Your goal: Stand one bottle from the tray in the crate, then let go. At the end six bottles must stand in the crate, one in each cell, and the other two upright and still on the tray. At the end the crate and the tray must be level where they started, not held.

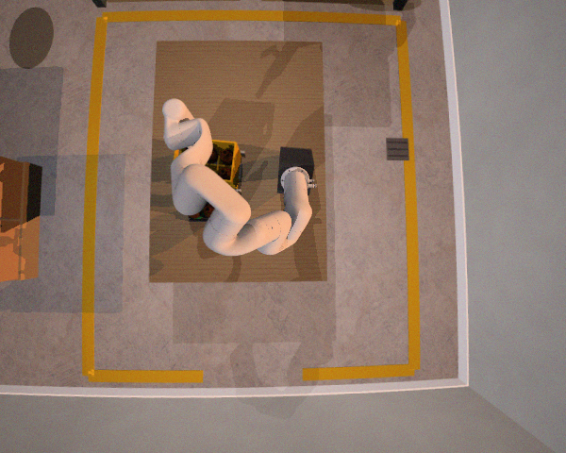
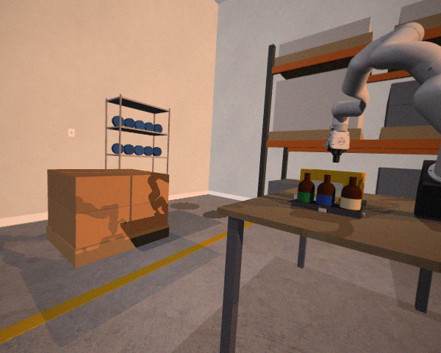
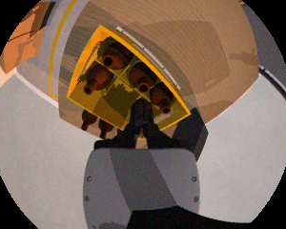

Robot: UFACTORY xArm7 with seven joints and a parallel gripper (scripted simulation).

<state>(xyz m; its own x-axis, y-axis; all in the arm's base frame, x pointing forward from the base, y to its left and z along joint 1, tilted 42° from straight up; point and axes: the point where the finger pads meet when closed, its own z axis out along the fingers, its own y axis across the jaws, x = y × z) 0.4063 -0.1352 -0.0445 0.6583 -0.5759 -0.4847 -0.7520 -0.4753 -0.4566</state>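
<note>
My hand is 2 cm past the dark tray, 27 cm to the right of it and 23 cm above it. The rest, counted from my hand: yellow crate: 4 cm to the left, 16 cm below.
</note>
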